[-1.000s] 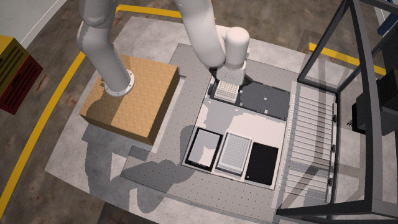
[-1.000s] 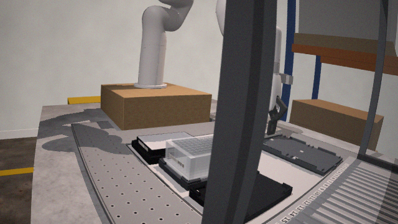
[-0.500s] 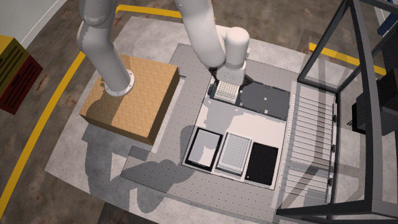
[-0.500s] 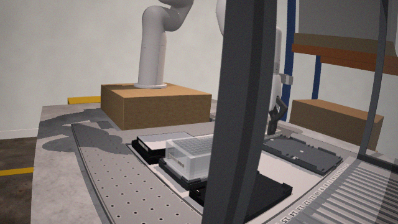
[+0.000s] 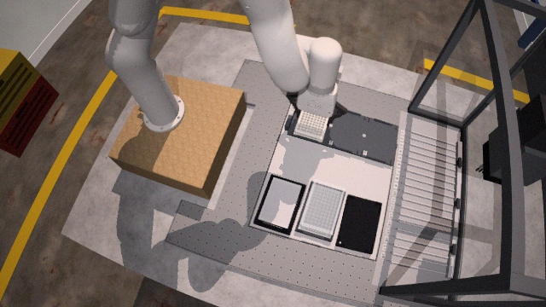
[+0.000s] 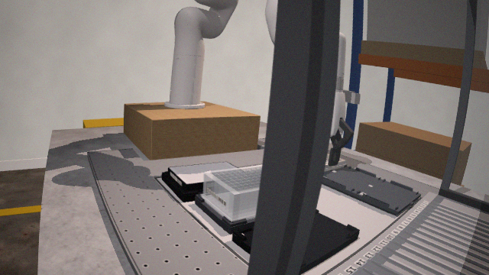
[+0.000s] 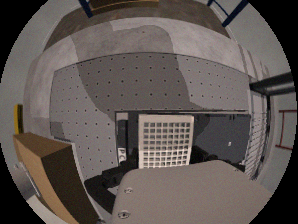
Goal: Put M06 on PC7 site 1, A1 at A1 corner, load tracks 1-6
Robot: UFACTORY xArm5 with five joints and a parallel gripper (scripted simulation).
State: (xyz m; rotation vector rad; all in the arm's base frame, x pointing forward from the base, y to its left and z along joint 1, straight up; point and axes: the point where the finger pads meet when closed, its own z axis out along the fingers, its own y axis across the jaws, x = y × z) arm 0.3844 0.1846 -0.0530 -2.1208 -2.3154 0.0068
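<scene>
Now: hand 1 cm above the white 96-well plate M06. The rest, counted from my hand: plate nest S3: 22 cm ahead, 24 cm to the right, 3 cm below; then carrier PC7: 10 cm ahead, 1 cm to the left, 2 cm below.
</scene>
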